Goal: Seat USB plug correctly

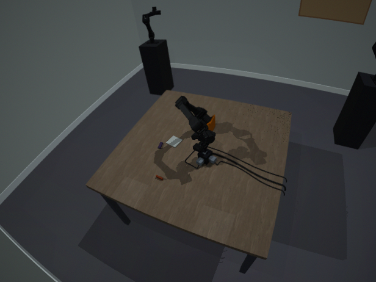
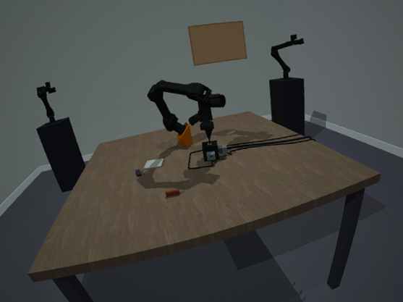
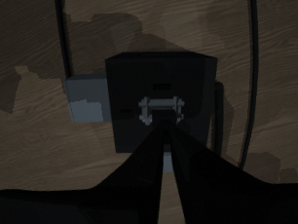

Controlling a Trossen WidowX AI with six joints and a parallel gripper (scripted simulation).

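Now: gripper tip 20 mm above the USB plug. The rest, counted from my gripper tip: USB socket: 40 mm below; red piece: 270 mm ahead, 240 mm to the right, 100 mm below; white pad: 300 mm to the right, 100 mm below, 90 mm behind.
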